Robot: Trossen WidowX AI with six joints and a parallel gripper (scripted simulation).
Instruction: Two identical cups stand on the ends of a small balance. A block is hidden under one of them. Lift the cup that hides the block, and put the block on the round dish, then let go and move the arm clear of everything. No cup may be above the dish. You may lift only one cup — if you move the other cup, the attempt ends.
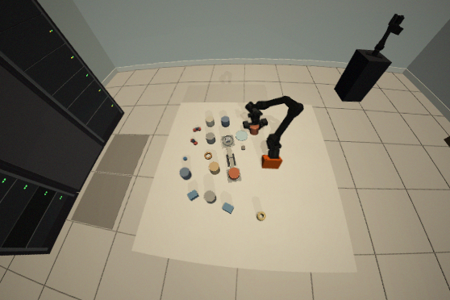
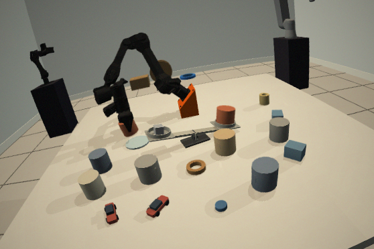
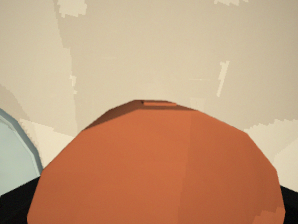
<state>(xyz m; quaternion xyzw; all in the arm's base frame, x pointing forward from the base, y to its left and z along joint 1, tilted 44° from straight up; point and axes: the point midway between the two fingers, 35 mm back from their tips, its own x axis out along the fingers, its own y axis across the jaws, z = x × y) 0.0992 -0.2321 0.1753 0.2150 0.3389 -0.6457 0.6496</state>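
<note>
The grey block lies 210 mm ahead of my gripper tip, 140 mm to the left of it and 60 mm above it. Also, from my gripper tip: round dish: 100 mm ahead, 40 mm to the left, 20 mm below.
</note>
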